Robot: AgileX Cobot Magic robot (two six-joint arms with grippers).
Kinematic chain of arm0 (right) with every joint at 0, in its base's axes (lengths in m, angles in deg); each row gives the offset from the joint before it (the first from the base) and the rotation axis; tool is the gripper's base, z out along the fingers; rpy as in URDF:
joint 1: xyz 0 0 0.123 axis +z
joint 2: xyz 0 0 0 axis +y
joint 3: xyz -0.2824 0 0.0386 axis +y
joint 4: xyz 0.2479 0 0.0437 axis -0.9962 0 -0.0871
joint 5: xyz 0 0 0 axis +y
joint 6: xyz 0.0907 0 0.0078 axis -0.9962 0 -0.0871
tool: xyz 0 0 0 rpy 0 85 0
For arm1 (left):
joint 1: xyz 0 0 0.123 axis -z
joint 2: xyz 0 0 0 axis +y
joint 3: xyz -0.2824 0 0.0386 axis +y
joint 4: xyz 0.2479 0 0.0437 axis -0.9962 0 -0.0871
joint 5: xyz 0 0 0 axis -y
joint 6: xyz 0.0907 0 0.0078 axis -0.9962 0 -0.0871
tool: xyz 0 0 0 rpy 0 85 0
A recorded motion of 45 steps. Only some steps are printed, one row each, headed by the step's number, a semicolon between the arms.
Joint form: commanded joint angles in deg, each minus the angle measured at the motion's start. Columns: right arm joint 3, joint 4, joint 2, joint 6, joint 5, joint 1; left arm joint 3, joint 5, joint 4, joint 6, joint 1, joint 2.
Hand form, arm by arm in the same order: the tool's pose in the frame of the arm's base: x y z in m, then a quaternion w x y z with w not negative. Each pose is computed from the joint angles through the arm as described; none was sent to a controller.
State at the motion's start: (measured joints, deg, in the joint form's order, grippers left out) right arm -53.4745 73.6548 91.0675 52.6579 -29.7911 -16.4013; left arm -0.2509 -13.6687 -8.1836 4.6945 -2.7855 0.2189
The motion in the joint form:
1: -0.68 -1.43 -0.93 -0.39 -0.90 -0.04; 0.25 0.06 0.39 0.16 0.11 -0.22
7: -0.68 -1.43 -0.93 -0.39 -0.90 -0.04; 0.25 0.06 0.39 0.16 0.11 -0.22
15: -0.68 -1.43 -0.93 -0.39 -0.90 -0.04; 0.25 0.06 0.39 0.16 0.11 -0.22
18: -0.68 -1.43 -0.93 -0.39 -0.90 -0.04; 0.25 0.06 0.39 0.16 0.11 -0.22
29: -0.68 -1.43 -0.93 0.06 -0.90 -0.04; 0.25 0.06 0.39 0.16 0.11 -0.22
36: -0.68 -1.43 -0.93 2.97 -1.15 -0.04; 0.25 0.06 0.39 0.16 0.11 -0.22
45: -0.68 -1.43 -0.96 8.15 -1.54 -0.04; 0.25 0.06 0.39 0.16 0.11 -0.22
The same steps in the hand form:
1: 0.3386 -0.0539 0.2668 0.38902 -0.71992 0.36917 -0.44055; 0.0553 0.0055 0.1917 0.65148 -0.01010 0.75739 0.04281
7: 0.3386 -0.0539 0.2668 0.38902 -0.71992 0.36917 -0.44055; 0.0553 0.0055 0.1917 0.65148 -0.01010 0.75739 0.04281
15: 0.3386 -0.0539 0.2668 0.38902 -0.71992 0.36917 -0.44055; 0.0553 0.0055 0.1917 0.65148 -0.01010 0.75739 0.04281
18: 0.3386 -0.0539 0.2668 0.38902 -0.71992 0.36917 -0.44055; 0.0553 0.0055 0.1917 0.65148 -0.01010 0.75739 0.04281
29: 0.3386 -0.0539 0.2668 0.38729 -0.72137 0.36634 -0.44207; 0.0553 0.0055 0.1917 0.65148 -0.01010 0.75739 0.04281
36: 0.3386 -0.0536 0.2670 0.37768 -0.73032 0.34663 -0.45149; 0.0553 0.0055 0.1917 0.65148 -0.01010 0.75739 0.04281
45: 0.3385 -0.0530 0.2675 0.35965 -0.74486 0.31116 -0.46800; 0.0553 0.0055 0.1917 0.65148 -0.01010 0.75739 0.04281

